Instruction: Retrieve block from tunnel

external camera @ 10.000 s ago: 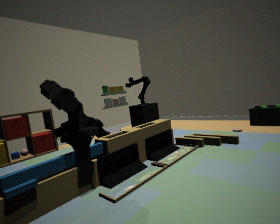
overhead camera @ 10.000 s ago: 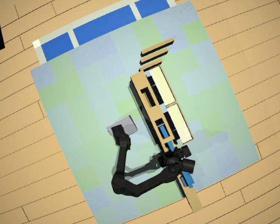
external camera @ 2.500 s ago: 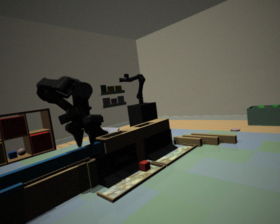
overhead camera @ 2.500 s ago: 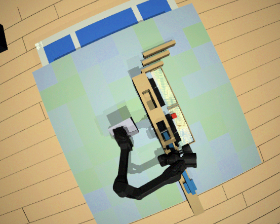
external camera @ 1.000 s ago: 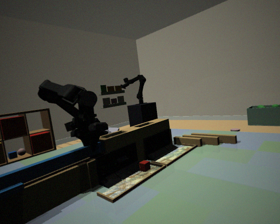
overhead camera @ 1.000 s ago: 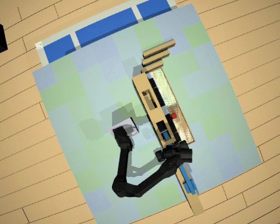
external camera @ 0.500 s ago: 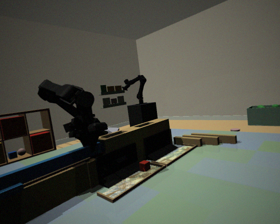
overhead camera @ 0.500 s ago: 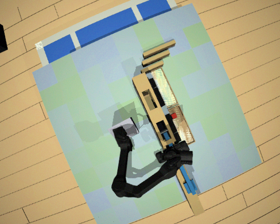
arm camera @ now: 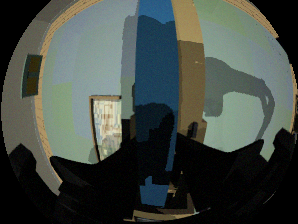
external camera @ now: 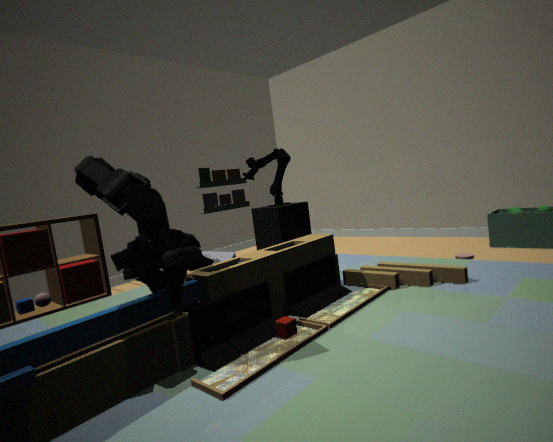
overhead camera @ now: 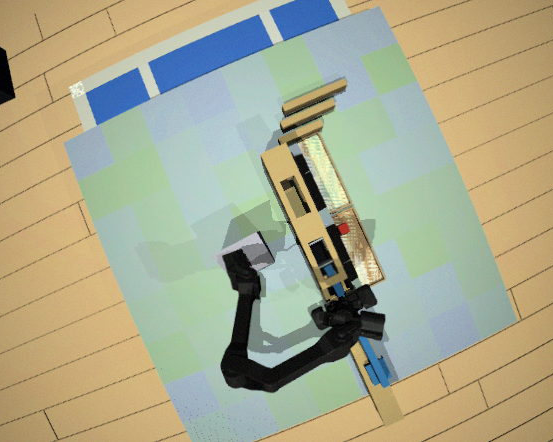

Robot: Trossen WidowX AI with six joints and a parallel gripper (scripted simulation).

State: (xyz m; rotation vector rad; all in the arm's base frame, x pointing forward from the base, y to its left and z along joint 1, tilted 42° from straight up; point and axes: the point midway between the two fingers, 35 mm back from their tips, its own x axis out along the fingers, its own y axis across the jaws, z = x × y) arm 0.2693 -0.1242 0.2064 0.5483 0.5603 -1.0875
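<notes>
My gripper tip is 10 mm short of the tan covered tunnel, 50 mm to the right of it and 40 mm above it.
</notes>
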